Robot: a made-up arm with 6 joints.
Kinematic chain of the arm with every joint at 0, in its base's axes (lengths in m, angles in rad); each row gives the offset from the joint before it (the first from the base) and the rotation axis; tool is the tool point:
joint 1: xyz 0 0 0.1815 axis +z
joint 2: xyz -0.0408 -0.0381 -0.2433 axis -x
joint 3: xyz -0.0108 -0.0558 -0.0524 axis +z
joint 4: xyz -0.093 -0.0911 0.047 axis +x
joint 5: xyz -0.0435 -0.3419 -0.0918 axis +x
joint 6: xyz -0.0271 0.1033 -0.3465 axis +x
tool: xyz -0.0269 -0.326 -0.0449
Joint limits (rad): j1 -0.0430..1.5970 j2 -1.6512..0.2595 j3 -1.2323..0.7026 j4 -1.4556..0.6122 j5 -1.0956..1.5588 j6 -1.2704..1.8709
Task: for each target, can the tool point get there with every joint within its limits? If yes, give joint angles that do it. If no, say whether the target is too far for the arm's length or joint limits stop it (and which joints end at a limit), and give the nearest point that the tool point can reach.
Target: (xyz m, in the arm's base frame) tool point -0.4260 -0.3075 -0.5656
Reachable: yes | joints 0.6243 -1.3890 -0.5291 -0.0061 -0.5377 -0.8917
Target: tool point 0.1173 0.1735 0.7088
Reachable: no: joint limits stop it (at a limit: joint 1, joint 2, joint 3) | nearest point 0.2564 0.0123 0.7446 | short by 0.216 m
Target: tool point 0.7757 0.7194 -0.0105
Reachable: no: joint limits stop it (at a limit: joint 1, joint 3) | nearest point 0.9814 0.4885 0.0030 | short by 0.309 m
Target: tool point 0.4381 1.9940 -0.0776
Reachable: no: too far | nearest point 0.0594 0.9594 -0.4157 | short by 1.152 m
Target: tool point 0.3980 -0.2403 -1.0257
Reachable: yes | joints 0.6111 -1.0605 0.4322 -0.5084 -0.4651 0.6333
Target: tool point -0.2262 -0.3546 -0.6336
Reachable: yes | joints 0.6172 -1.3091 -0.2611 -0.3180 -0.1058 -0.9620
